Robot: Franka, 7 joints.
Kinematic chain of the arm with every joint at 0, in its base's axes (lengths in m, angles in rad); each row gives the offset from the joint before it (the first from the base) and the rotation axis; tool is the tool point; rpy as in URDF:
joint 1: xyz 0 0 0.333 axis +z
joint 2: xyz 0 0 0 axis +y
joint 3: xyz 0 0 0.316 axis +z
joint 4: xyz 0.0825 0 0 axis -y
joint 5: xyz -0.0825 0 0.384 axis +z
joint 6: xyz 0 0 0 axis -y
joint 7: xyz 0.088 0 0 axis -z
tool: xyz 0 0 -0.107 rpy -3.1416 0 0
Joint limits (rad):
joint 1: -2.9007..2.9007
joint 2: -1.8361..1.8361
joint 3: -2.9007..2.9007
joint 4: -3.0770..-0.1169
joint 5: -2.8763..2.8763
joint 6: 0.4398..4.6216
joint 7: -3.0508..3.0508
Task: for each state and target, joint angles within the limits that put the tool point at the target. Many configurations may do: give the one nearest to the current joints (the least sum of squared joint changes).
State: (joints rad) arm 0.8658 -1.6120 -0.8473 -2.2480 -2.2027 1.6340 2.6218
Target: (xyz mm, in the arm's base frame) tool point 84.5 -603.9 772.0
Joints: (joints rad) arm 0.9408 -1.4309 -0.7376 -1.5007 -2.3564 1.7600 2.6218
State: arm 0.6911 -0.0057 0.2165 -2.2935 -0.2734 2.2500 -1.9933
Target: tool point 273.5 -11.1 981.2
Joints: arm 0.4319 -0.6769 -0.2024 -1.6438 -0.2814 2.3963 -1.9933
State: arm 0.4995 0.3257 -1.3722 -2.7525 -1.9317 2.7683 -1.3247
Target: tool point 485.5 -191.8 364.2
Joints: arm 0.7099 0.0315 -1.1804 -2.2657 -1.8866 2.8273 -1.3247
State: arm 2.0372 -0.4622 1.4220 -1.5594 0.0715 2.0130 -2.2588
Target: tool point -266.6 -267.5 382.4
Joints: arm 2.5531 -0.6853 1.3277 -2.2955 0.0297 1.2844 -2.2588
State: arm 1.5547 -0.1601 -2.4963 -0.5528 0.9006 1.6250 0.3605
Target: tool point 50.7 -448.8 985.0
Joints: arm 1.2176 -0.2342 -2.7065 -0.5127 0.8401 1.5310 0.3605
